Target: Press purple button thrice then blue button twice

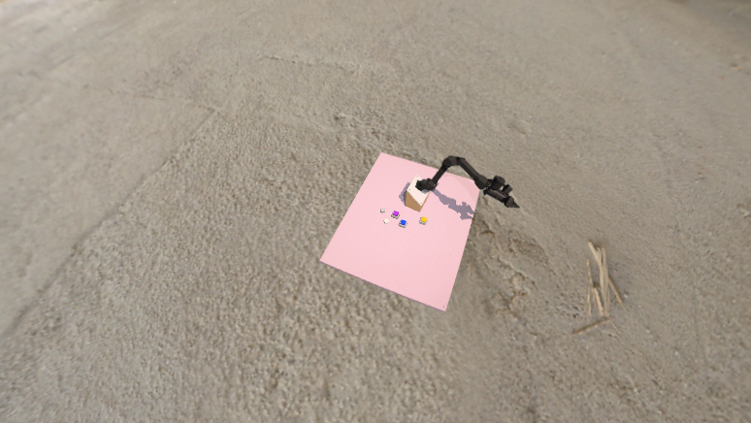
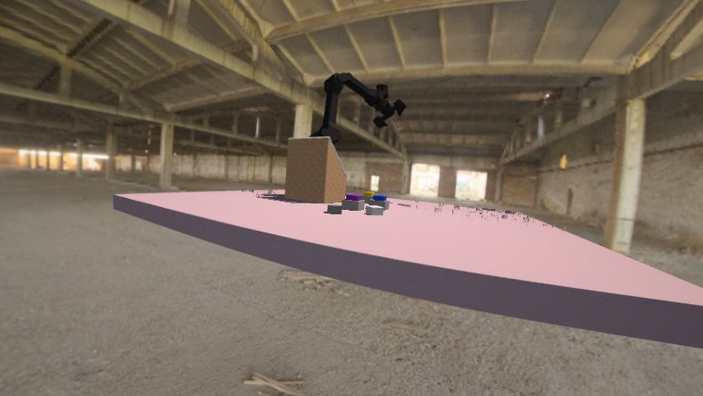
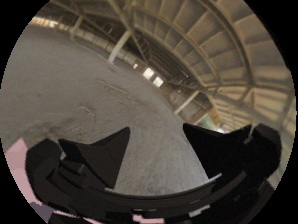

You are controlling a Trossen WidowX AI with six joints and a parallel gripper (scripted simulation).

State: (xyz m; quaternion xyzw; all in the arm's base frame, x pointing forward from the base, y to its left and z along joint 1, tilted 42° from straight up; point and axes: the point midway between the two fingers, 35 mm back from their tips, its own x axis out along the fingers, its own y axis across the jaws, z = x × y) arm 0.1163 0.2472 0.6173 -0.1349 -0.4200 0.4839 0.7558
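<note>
Right now the purple button is 30 mm ahead of my gripper tip, 740 mm to the right of it and 400 mm below it. From my gripper tip the other things lie so: pale block: 100 mm ahead, 790 mm to the right, 420 mm below; yellow button: 20 mm ahead, 530 mm to the right, 400 mm below; blue button: 90 mm ahead, 670 mm to the right, 400 mm below.
</note>
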